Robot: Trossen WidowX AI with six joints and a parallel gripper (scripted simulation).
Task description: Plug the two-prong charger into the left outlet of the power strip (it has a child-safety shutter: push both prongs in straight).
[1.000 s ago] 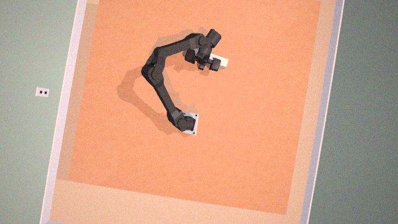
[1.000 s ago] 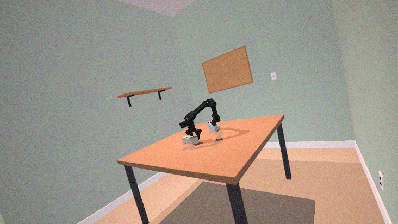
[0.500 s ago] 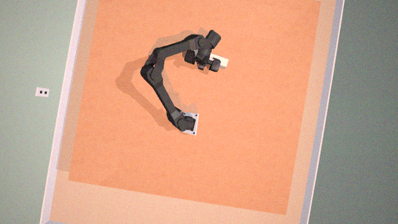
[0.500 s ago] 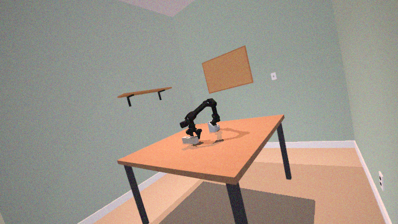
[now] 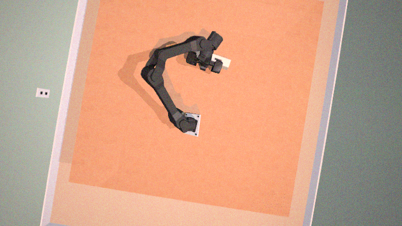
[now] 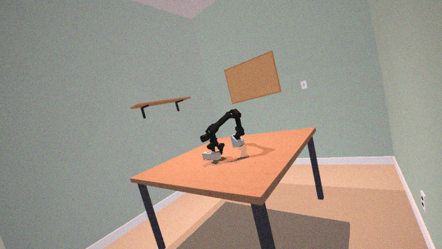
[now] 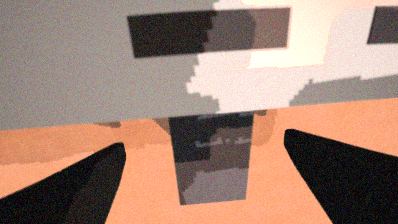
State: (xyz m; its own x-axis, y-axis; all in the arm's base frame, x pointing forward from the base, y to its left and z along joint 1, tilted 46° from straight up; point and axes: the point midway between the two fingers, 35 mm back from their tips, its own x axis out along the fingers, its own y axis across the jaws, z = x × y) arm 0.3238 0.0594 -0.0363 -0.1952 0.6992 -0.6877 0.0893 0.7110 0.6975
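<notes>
The black two-prong charger lies 3 cm ahead of my gripper tip and 1 cm above it.
</notes>
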